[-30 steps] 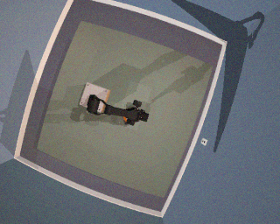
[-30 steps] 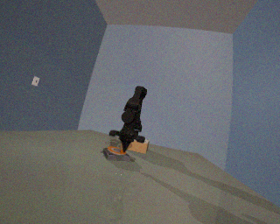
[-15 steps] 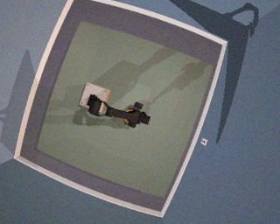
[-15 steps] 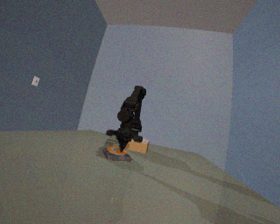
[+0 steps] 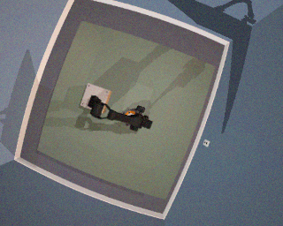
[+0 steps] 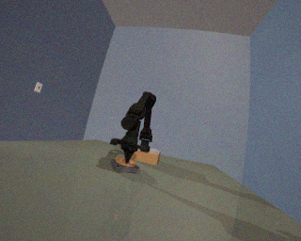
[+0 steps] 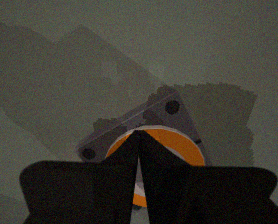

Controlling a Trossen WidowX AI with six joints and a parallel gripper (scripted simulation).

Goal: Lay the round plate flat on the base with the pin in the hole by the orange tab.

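Now: gripper tip 2 cm past the round plate and 2 cm to the left of it. Also, from my gripper tip: square base (4 cm behind, 3 cm to the right, 2 cm below).
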